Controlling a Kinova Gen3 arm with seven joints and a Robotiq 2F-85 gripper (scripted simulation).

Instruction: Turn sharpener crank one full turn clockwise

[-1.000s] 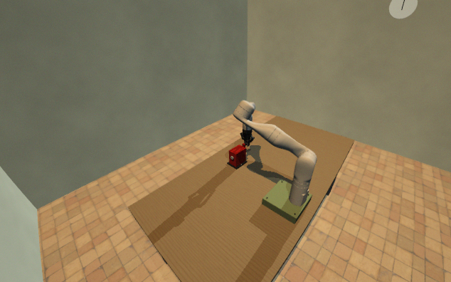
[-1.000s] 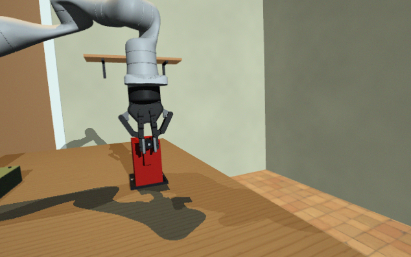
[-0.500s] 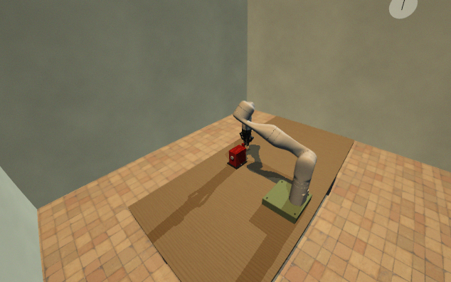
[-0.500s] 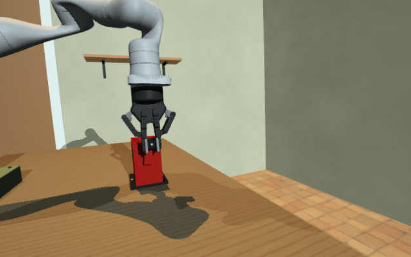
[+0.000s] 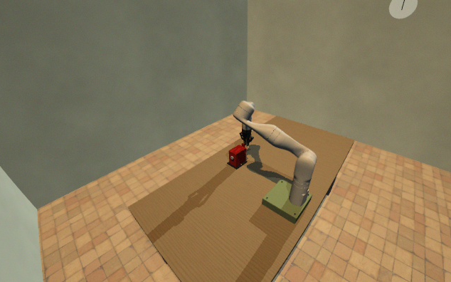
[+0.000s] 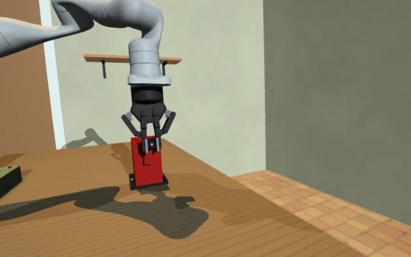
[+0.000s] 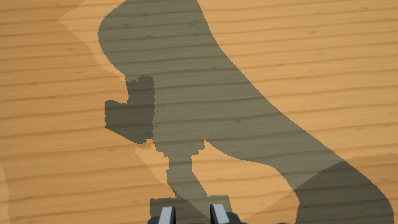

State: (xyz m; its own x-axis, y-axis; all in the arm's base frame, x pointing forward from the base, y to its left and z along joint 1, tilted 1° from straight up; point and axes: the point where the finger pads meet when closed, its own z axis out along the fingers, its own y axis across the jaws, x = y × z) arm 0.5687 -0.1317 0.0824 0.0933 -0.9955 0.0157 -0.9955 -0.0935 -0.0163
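Now: the black crank knob 1 cm to the left of my hand.
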